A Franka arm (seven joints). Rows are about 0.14 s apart.
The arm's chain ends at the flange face. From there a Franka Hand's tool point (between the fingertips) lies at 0.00 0.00 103.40 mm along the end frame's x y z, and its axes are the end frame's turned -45 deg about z.
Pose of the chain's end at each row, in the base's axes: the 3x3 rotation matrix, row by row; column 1 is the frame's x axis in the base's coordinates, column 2 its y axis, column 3 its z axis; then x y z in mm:
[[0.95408, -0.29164, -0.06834], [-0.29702, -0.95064, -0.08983], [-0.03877, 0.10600, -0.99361]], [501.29, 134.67, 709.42]
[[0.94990, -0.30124, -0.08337], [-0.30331, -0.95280, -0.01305], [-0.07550, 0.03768, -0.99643]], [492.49, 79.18, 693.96]
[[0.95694, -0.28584, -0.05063], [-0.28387, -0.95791, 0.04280], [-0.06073, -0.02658, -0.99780]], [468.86, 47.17, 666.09]
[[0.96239, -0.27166, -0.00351], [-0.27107, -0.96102, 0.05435], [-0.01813, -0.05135, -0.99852]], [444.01, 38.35, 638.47]
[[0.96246, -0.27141, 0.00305], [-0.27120, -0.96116, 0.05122], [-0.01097, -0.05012, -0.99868]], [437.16, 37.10, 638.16]
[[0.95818, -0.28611, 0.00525], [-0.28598, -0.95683, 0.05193], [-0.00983, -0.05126, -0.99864]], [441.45, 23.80, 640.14]
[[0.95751, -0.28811, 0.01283], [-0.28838, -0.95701, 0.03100], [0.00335, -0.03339, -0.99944]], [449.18, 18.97, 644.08]
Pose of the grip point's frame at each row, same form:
[[0.88086, 0.46842, -0.06834], [0.46218, -0.88223, -0.08983], [-0.10237, 0.04754, -0.99361]], [494.22, 125.38, 606.68]
[[0.88469, 0.45867, -0.08337], [0.45926, -0.88820, -0.01305], [-0.08003, -0.02674, -0.99643]], [483.87, 77.83, 590.93]
[[0.87878, 0.47454, -0.05063], [0.47662, -0.87807, 0.04280], [-0.02415, -0.06174, -0.99780]], [463.62, 51.60, 562.92]
[[0.87261, 0.48842, -0.00351], [0.48787, -0.87122, 0.05435], [0.02349, -0.04913, -0.99852]], [443.65, 43.97, 535.22]
[[0.87248, 0.48865, 0.00305], [0.48788, -0.87141, 0.05122], [0.02768, -0.04320, -0.99868]], [437.48, 42.40, 534.90]
[[0.87985, 0.47523, 0.00525], [0.47436, -0.87880, 0.05193], [0.02930, -0.04320, -0.99864]], [441.99, 29.17, 536.88]
[[0.88079, 0.47334, 0.01283], [0.47279, -0.88062, 0.03100], [0.02598, -0.02124, -0.99944]], [450.51, 22.18, 540.74]

